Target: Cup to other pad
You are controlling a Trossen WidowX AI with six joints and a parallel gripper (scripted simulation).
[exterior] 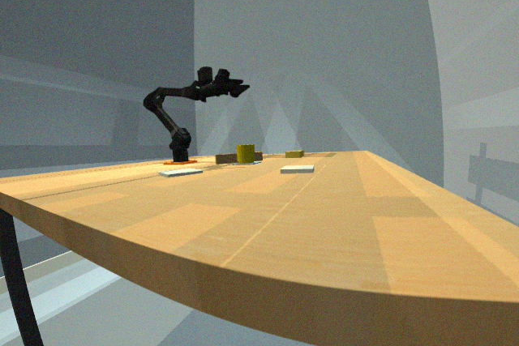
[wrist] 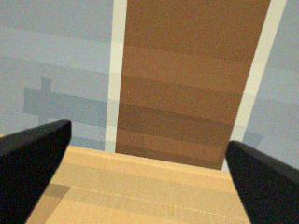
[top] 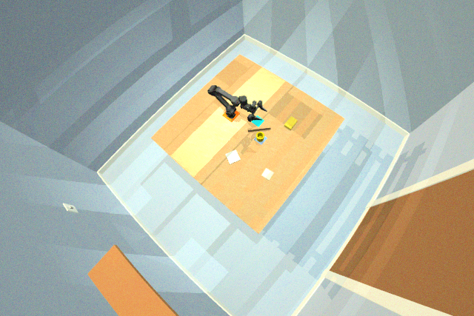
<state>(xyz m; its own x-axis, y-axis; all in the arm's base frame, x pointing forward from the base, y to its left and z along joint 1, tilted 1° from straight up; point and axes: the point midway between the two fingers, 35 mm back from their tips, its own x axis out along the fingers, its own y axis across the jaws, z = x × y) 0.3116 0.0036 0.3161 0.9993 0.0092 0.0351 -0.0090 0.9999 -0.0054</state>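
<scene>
The yellow cup lies 29 cm below my gripper tip and 6 cm to the right of it. Round my gripper tip: white tile 32 cm to the right, 32 cm below, 11 cm behind; blue pad 33 cm below, 5 cm to the right; brown bar 32 cm below, 5 cm behind, 1 cm to the left.
</scene>
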